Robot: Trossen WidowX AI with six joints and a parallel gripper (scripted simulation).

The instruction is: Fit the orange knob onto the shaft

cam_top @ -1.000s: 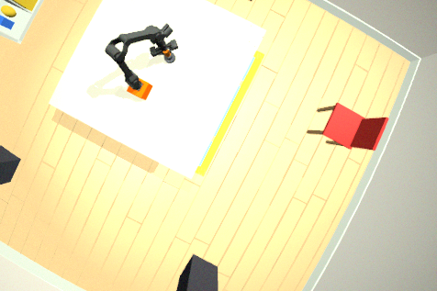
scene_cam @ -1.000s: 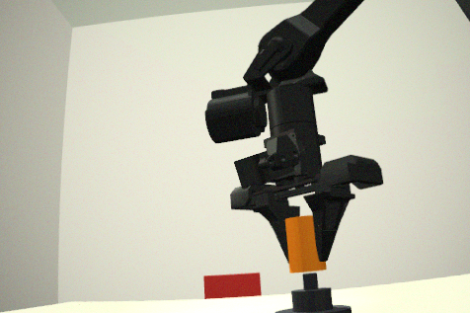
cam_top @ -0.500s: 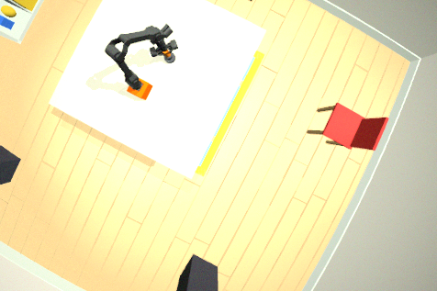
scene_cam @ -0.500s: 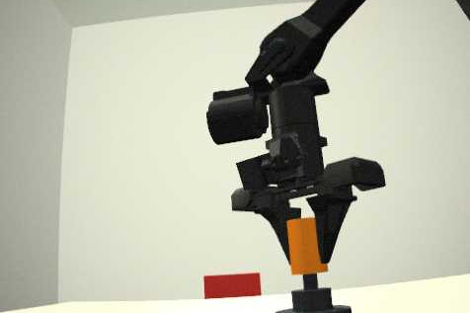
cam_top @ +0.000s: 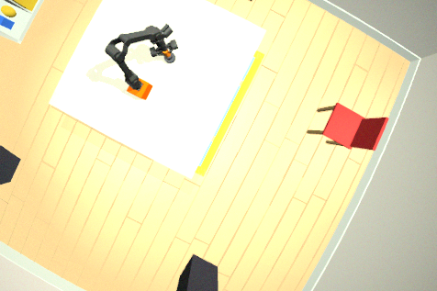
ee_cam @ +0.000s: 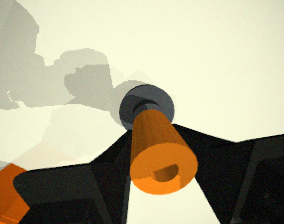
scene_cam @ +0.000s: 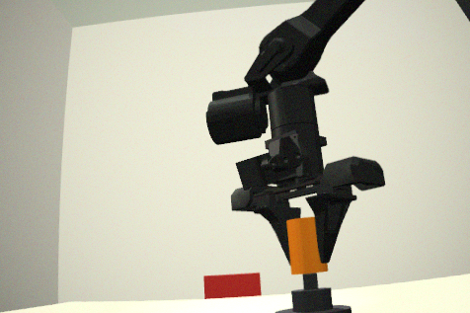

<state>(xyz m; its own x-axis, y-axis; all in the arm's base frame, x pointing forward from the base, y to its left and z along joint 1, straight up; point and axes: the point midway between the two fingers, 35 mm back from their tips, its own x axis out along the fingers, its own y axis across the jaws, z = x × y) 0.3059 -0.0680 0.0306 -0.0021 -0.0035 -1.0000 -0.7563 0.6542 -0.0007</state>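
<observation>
Now: gripper tip 20 mm below the orange knob. Also, from my gripper tip: dark shaft: 40 mm below.
</observation>
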